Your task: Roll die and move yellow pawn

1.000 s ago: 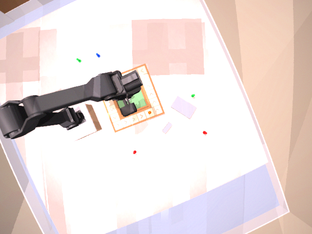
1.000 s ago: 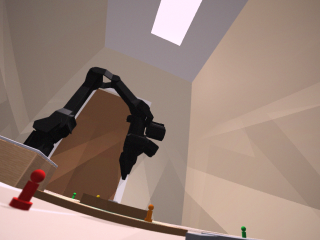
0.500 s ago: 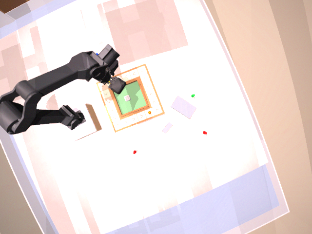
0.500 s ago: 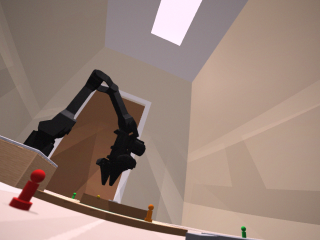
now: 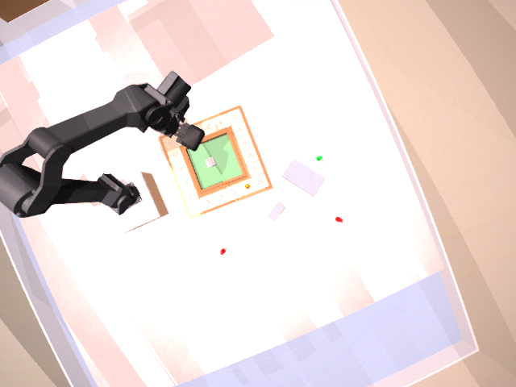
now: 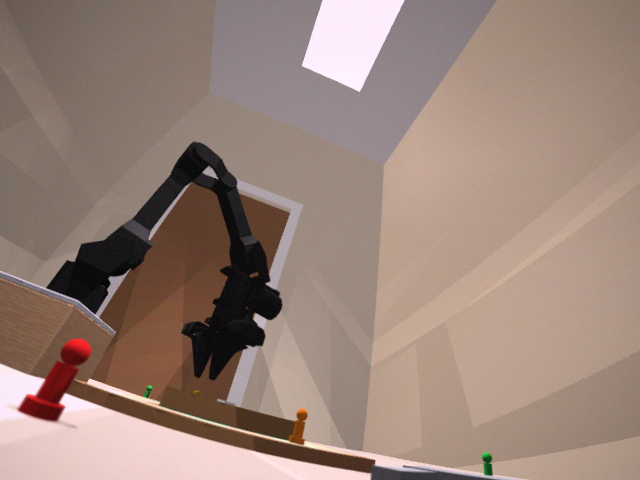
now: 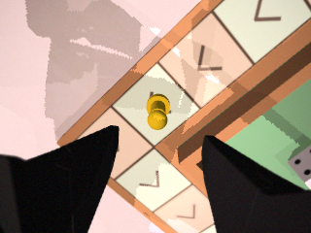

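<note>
The yellow pawn is 40 mm below my gripper tip. From my gripper tip the other things lie so: orange pawn 100 mm ahead, 240 mm to the right, 40 mm below; then white die 40 mm ahead, 120 mm to the right, 40 mm below; then green tray 50 mm ahead, 120 mm to the right, 60 mm below.
</note>
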